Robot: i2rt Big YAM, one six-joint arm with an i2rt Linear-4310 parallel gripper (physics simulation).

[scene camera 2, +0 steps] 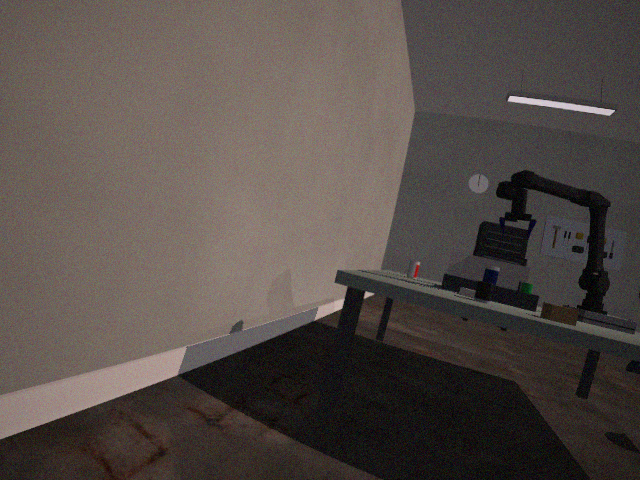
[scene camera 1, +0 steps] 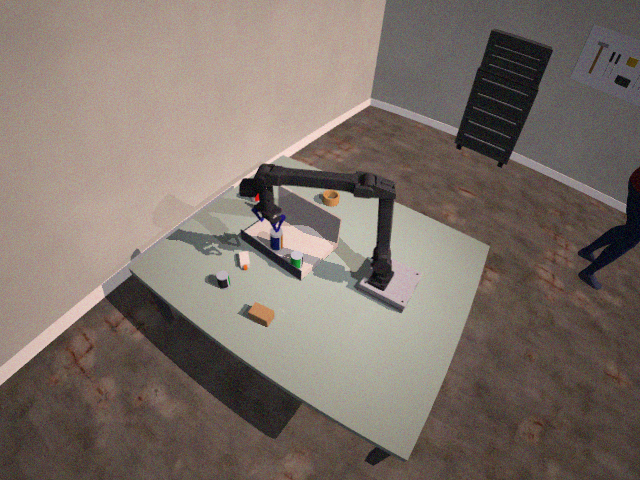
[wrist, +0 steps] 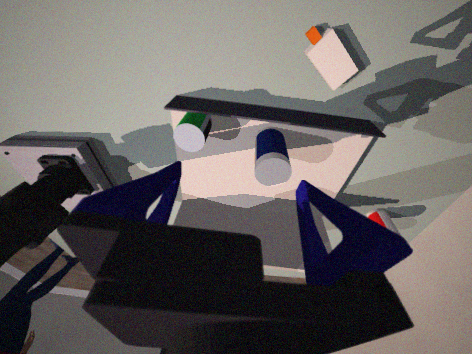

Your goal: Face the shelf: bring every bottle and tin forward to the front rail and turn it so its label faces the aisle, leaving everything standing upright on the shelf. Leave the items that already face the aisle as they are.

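Places are measured from the arm's base along level axes (x up, y ahead, z left), in centimetres.
Where they show: gripper, between the fingertips: point(scene camera 2: 515, 238) point(scene camera 1: 269, 226) point(wrist: 241, 177); arm's base, origin of its link: point(scene camera 2: 591, 311) point(scene camera 1: 380, 278) point(wrist: 69, 174).
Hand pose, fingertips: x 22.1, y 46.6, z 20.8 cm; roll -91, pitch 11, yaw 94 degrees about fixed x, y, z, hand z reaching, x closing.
Things, the pixels of their top centre, and the offset from my fingertips. "spot": a spot on its surface instead.
- dark-blue bottle, centre of its top: point(wrist: 272, 173) point(scene camera 1: 276, 231) point(scene camera 2: 493, 266) dx -12.8, dy +4.4, dz -9.9 cm
- shelf's front rail, centre of its top: point(wrist: 275, 122) point(scene camera 2: 490, 284) point(scene camera 1: 269, 249) dx -20.8, dy +4.9, dz -4.7 cm
- green tin, centre of its top: point(wrist: 189, 138) point(scene camera 1: 296, 255) point(scene camera 2: 526, 283) dx -16.7, dy -10.0, dz -6.2 cm
- white box with orange end, centre of its top: point(wrist: 329, 57) point(scene camera 2: 473, 290) point(scene camera 1: 244, 259) dx -24.7, dy +12.6, dz +4.8 cm
- dark tin, centre of its top: point(scene camera 1: 222, 275) dx -20.5, dy +11.7, dz +20.6 cm
- brown block, centre of its top: point(scene camera 2: 561, 306) point(scene camera 1: 261, 311) dx -22.5, dy -13.0, dz +24.0 cm
- wooden ring, centre of its top: point(scene camera 1: 331, 194) dx -22.5, dy +3.8, dz -61.0 cm
- red-and-white bottle, centre of its top: point(wrist: 392, 242) point(scene camera 2: 415, 261) dx -17.9, dy +39.7, dz -36.2 cm
- shelf's back panel, a spot on its surface: point(scene camera 1: 316, 217) spot: dx -15.0, dy -4.2, dz -31.4 cm
My gripper point(scene camera 1: 269, 224) point(scene camera 2: 516, 233) point(wrist: 241, 177) is open and empty, above the shelf, with its fingertips higher than the items. A dark-blue bottle point(scene camera 1: 276, 241) point(scene camera 2: 490, 276) point(wrist: 271, 145) with a pale cap stands upright close behind the shelf's front rail point(wrist: 275, 113), near its middle. In scene camera 1 an orange-brown strip shows on its right side. A green tin point(scene camera 1: 296, 259) point(scene camera 2: 526, 288) point(wrist: 196, 121) with a white lid stands upright near the rail's end towards the arm base. Its green side shows towards the rail, with black beside it. Fine label detail is too small to read.
Outside the shelf are a white box with orange end point(scene camera 1: 244, 259) point(wrist: 332, 59), a dark tin point(scene camera 1: 222, 280), a brown block point(scene camera 1: 261, 314) point(scene camera 2: 559, 313), a wooden ring point(scene camera 1: 331, 201) and a red-and-white bottle point(scene camera 2: 416, 269) point(wrist: 382, 220). The shelf's back panel point(scene camera 1: 316, 217) rises behind.
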